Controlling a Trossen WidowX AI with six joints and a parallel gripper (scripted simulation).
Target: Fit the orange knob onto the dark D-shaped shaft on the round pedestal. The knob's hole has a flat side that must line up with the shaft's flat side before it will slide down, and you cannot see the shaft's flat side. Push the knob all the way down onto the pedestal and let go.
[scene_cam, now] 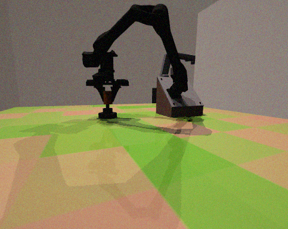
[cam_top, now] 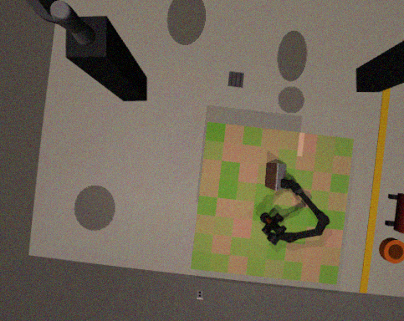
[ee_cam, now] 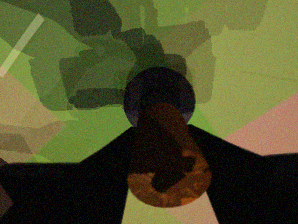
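The orange knob is 2 cm above my gripper tip. Round my gripper tip: dark pedestal (4 cm below).
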